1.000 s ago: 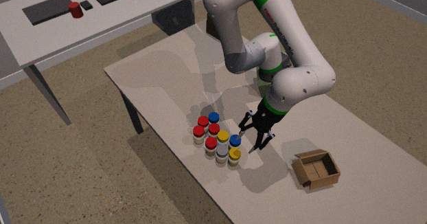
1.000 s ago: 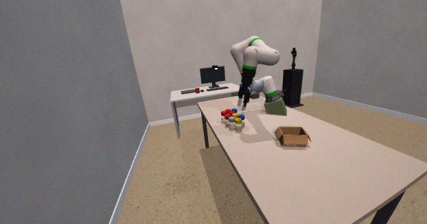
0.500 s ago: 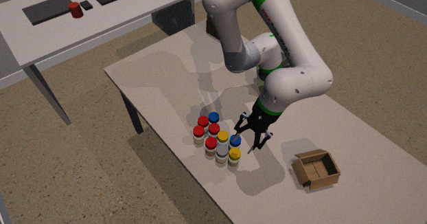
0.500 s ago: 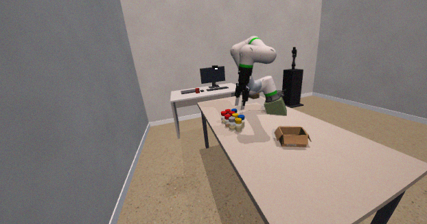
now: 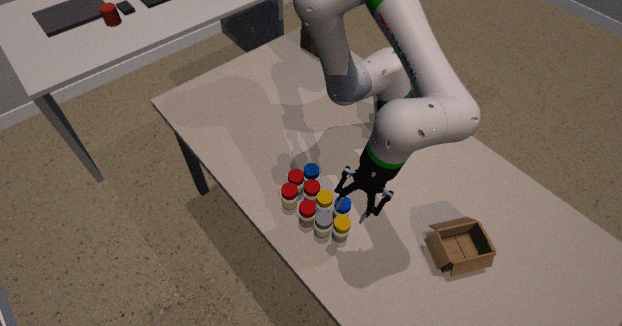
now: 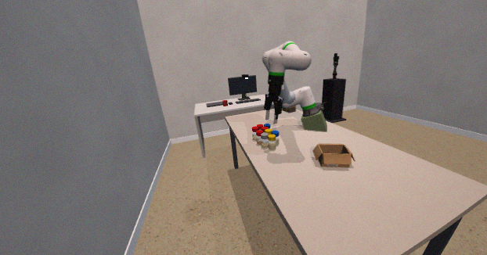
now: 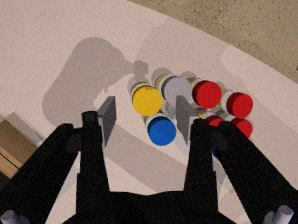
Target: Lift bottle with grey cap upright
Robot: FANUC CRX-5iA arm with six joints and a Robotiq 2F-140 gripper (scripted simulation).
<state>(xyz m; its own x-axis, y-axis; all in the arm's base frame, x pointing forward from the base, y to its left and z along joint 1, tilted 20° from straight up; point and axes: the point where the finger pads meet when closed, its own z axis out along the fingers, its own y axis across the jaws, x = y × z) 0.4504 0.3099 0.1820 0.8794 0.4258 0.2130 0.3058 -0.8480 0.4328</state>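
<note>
My gripper is now 20 cm above the grey-capped bottle, 8 cm to the left of it and 3 cm short of it. The rest, counted from my hand: yellow-capped bottle: 20 cm below, 3 cm to the right, 1 cm behind.
</note>
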